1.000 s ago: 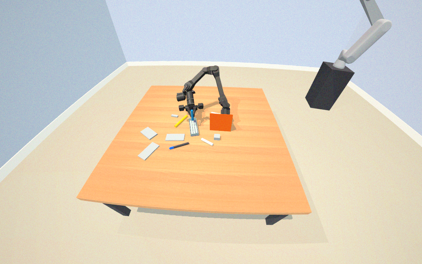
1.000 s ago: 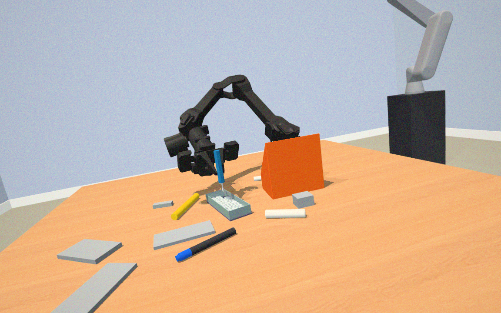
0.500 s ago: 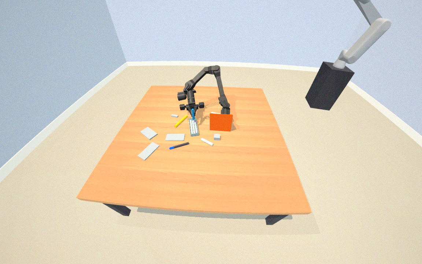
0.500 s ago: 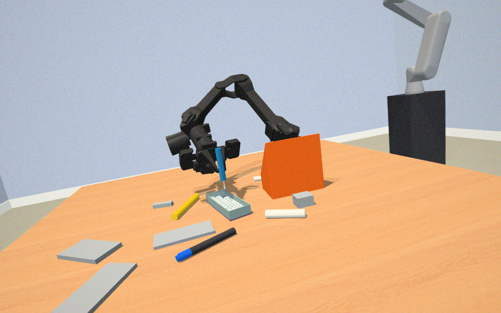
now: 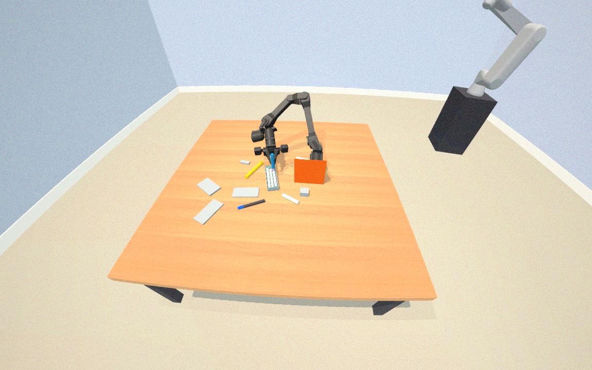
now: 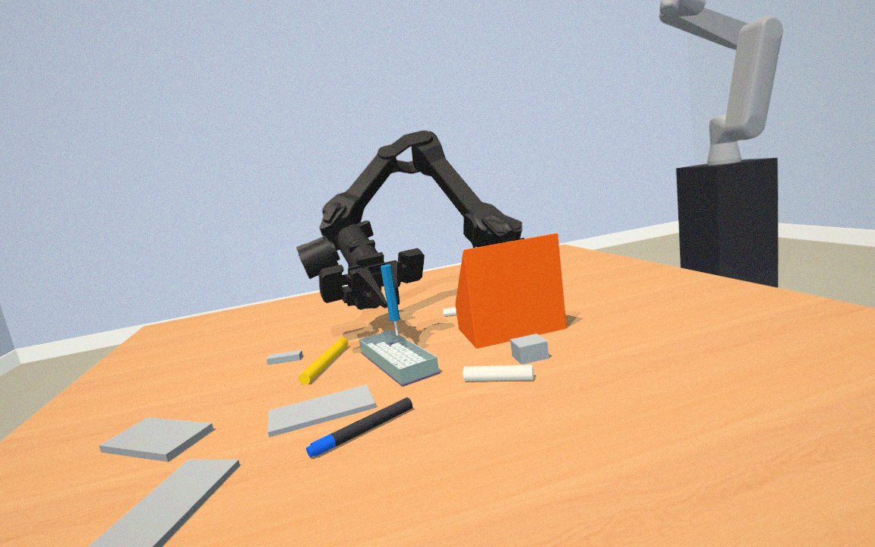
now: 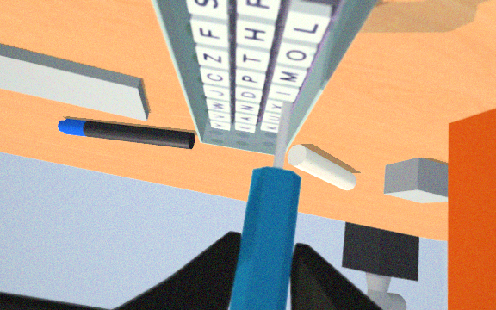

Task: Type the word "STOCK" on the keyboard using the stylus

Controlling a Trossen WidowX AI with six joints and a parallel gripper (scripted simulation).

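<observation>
Right now my gripper tip is 13 cm short of the yellow cylinder, 2 cm to the left of it and 8 cm above it. The rest, counted from my gripper tip: thin grey tip: 5 cm below; blue stylus: 1 cm below; white cylinder: 13 cm behind, 15 cm to the left, 8 cm below.
</observation>
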